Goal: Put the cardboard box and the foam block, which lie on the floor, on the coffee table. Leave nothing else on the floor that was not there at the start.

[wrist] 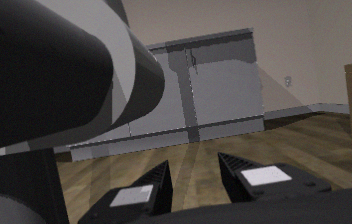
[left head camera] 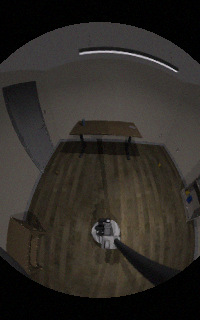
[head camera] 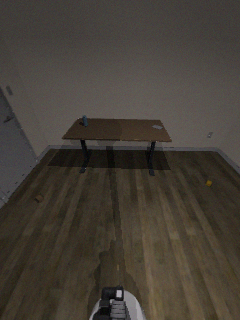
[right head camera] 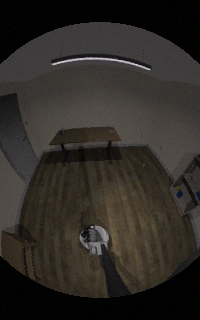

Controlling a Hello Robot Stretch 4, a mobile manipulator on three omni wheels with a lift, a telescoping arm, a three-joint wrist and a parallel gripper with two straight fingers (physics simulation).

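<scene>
A small brown cardboard box lies on the floor at the left. A small yellow block, which looks like the foam block, lies on the floor at the right. The low brown wooden coffee table stands at the lower left in both side head views. My gripper is open, with bare floor showing between its fingers in the wrist view. It is far from both things. The fingers are too small to make out in the head views.
A brown desk with dark legs stands ahead by the wall, a blue bottle on it. A shelf unit stands at the right. A door is at the left. A grey cabinet shows in the wrist view.
</scene>
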